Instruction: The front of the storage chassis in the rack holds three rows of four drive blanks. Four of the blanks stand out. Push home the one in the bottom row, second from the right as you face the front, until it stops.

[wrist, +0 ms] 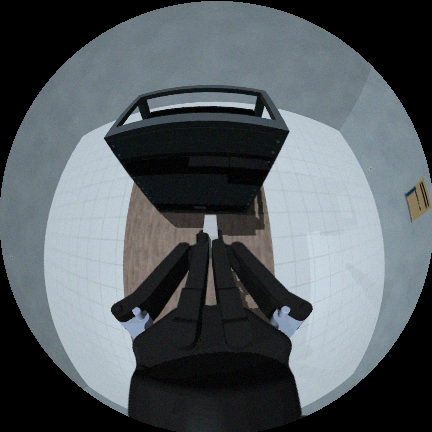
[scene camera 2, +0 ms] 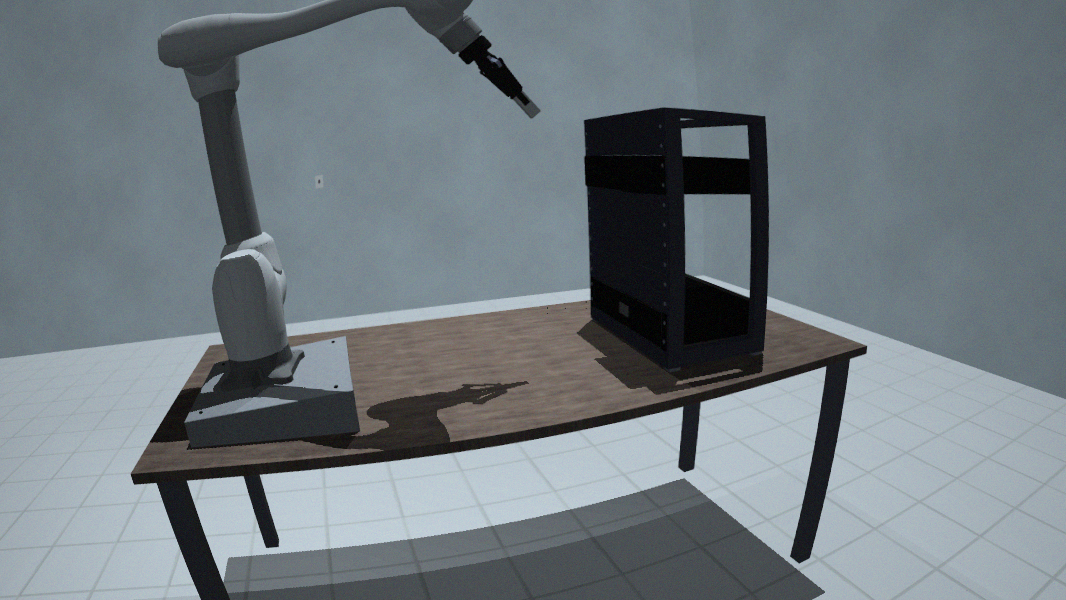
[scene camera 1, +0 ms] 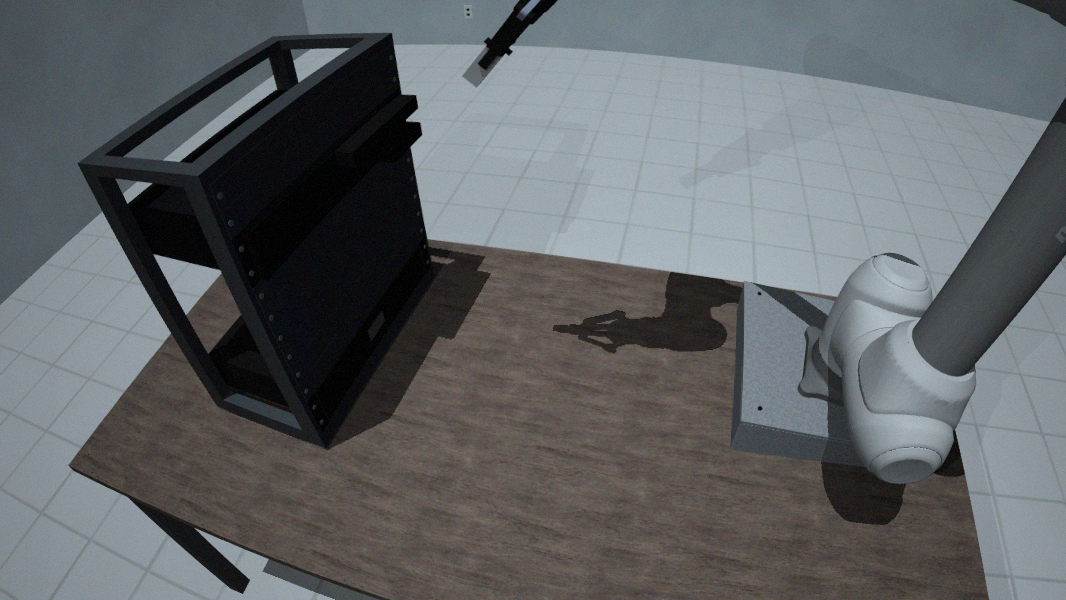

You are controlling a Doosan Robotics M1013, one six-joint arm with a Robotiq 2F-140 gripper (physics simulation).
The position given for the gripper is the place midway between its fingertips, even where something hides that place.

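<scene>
The gripper is visible in scene camera 1 (471, 79), in scene camera 2 (535, 114) and in the wrist view (210, 223). A dark rack appears in the wrist view (205, 159) and likewise in scene camera 1 and scene camera 2. On the rack, (scene camera 2: 639, 290) and (scene camera 1: 391, 269) are the same spot.
</scene>
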